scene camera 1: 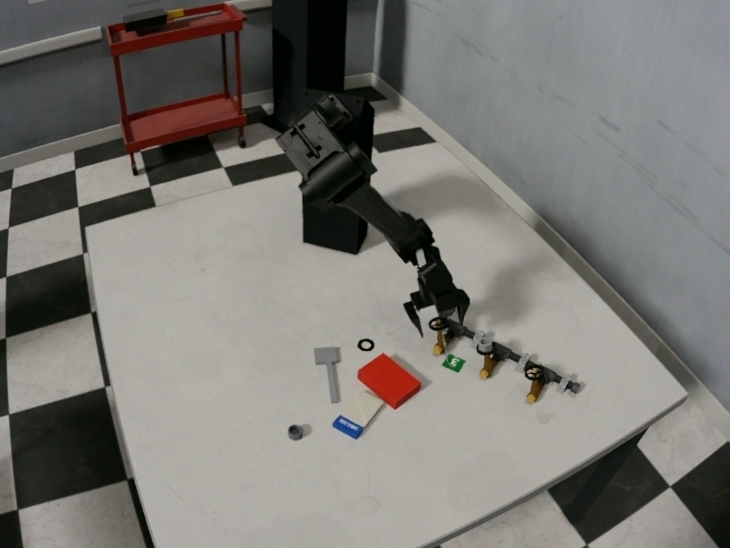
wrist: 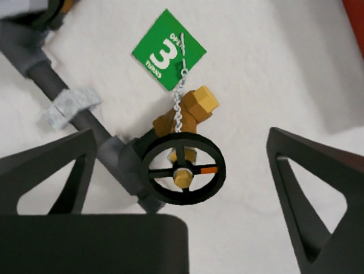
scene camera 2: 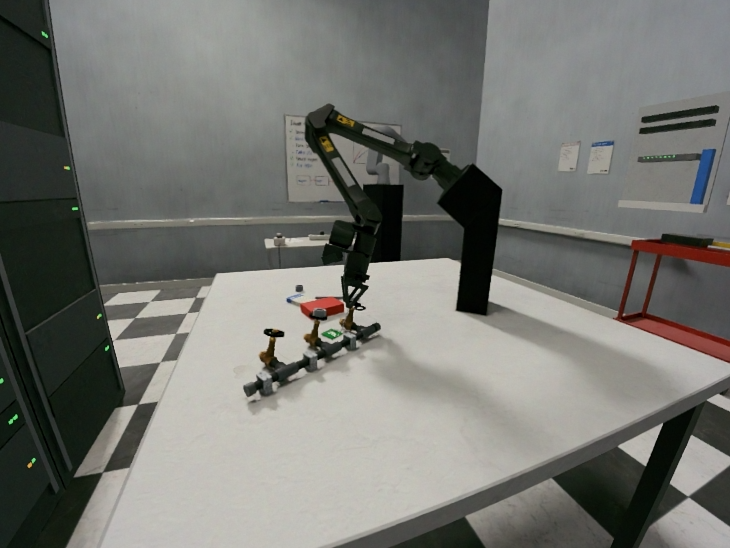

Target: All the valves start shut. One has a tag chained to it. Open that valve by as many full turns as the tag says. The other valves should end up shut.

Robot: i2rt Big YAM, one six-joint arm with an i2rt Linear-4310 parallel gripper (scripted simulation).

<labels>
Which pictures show my gripper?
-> Scene camera 1, the wrist view and scene camera 2: all of them.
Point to a red box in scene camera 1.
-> At 388,380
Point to a valve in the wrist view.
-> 178,140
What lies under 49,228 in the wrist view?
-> My gripper.
</labels>
